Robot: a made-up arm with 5 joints.
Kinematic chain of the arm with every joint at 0, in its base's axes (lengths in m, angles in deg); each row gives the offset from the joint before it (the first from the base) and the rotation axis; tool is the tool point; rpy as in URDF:
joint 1: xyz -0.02 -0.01 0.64 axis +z
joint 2: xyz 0.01 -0.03 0 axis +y
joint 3: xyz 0.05 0 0.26 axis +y
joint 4: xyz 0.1 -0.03 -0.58 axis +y
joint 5: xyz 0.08 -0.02 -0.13 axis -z
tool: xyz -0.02 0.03 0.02 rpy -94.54 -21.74 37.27
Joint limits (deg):
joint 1: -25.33..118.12
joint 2: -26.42..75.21
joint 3: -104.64..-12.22
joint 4: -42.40..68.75
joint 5: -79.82..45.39
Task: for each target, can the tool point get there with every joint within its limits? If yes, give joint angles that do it. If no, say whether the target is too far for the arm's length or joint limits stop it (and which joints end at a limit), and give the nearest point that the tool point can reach.
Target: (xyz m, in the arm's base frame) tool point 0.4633 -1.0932 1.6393
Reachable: no: too far | nearest point 0.4850 -0.3534 1.3060 | short by 0.812 m
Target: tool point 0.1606 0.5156 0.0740
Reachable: yes | joints 79.01 61.66 -76.71 16.79 -51.73
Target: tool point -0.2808 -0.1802 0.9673
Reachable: no: joint limits stop it (at a limit: joint 2, joint 3, joint 4) | nearest point -0.2869 -0.1842 0.3460 | short by 0.621 m
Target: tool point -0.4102 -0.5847 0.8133
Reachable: no: joint limits stop it (at a limit: joint 2, joint 3, joint 4, joint 5) | nearest point -0.2023 -0.2785 0.3437 | short by 0.598 m
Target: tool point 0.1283 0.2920 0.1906
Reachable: yes | joints 77.00 24.71 -22.47 -27.10 -50.82
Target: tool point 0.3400 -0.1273 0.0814
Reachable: yes | joints -7.87 48.94 -47.58 -1.99 -35.04
